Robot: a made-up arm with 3 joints. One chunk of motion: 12 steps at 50 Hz.
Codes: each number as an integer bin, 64 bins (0 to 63) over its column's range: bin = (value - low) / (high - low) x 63, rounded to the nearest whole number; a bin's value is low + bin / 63 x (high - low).
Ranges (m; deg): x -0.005..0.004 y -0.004..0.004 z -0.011..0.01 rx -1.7..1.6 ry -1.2..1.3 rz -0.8..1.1
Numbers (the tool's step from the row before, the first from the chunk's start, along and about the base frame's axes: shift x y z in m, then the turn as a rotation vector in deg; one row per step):
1: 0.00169 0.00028 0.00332 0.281 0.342 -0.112
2: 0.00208 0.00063 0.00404 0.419 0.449 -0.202
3: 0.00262 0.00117 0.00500 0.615 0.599 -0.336
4: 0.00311 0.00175 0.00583 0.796 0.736 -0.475
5: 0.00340 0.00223 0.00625 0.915 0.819 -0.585
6: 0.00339 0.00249 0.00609 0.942 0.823 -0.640
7: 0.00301 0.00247 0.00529 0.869 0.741 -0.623
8: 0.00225 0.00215 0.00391 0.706 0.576 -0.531
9: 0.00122 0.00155 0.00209 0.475 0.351 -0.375
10: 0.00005 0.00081 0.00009 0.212 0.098 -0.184
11: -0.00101 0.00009 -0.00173 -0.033 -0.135 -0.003
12: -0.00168 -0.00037 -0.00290 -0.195 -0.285 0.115
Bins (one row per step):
1: 47 34 43 38 39 23
2: 50 36 45 40 42 20
3: 53 41 48 44 45 15
4: 57 45 50 48 49 11
5: 59 49 52 50 51 7
6: 59 51 51 50 51 5
7: 56 51 49 49 49 6
8: 51 48 45 46 45 9
9: 44 44 39 42 39 14
10: 35 38 33 37 33 20
11: 28 32 28 32 27 26
12: 23 29 24 29 23 30

